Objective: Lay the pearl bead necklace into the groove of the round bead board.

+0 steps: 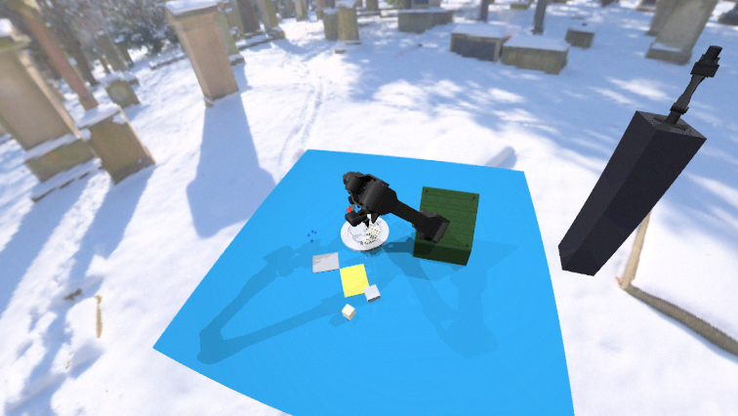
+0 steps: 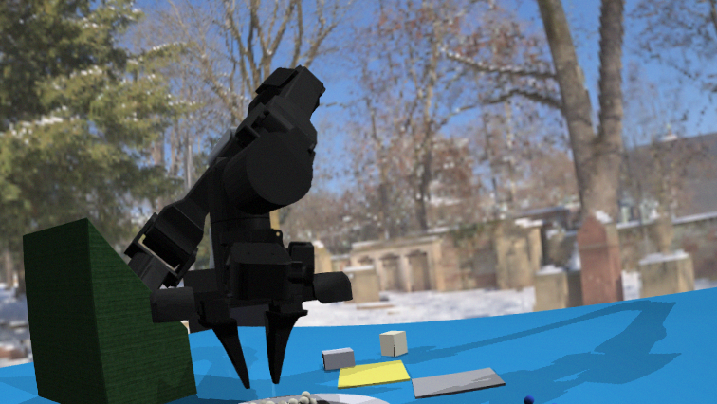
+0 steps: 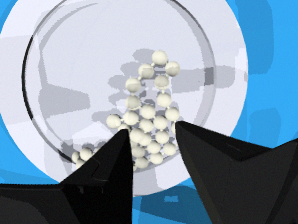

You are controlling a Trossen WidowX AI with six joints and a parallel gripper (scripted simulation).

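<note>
The round white bead board is 20 mm ahead of my gripper tip, 10 mm to the left of it and 40 mm below it. The rest, counted from my gripper tip: yellow tile 20 mm behind, 230 mm to the left, 50 mm below; red object 130 mm ahead, 100 mm to the right, 40 mm below; grey tile 110 mm ahead, 190 mm to the left, 50 mm below.
</note>
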